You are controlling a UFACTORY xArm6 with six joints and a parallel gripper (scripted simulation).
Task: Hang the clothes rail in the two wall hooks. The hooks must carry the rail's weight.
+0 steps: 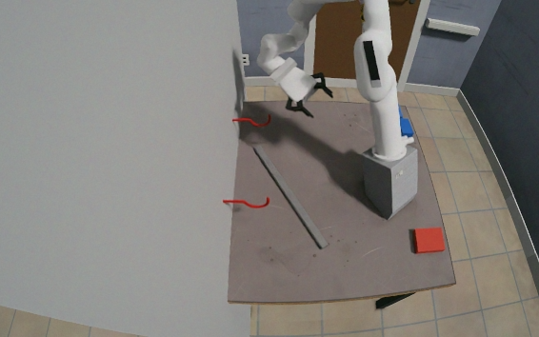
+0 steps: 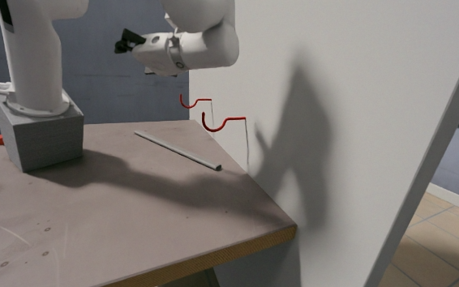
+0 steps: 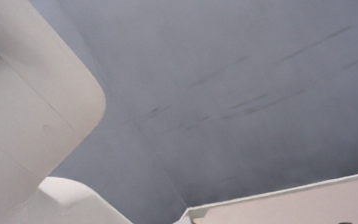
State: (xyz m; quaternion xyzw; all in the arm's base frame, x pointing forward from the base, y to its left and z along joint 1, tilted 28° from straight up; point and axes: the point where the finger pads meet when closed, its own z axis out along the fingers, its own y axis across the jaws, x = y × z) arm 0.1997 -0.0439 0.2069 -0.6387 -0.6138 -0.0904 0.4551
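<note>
The clothes rail lies 12 cm ahead of my hand, 11 cm to the left of it and 31 cm below it. Also, from my hand: blue object: 47 cm behind, 10 cm to the right, 30 cm below; white wall panel: 33 cm ahead, 2 cm to the left, 11 cm above; red block: 35 cm behind, 43 cm to the left, 30 cm below.
</note>
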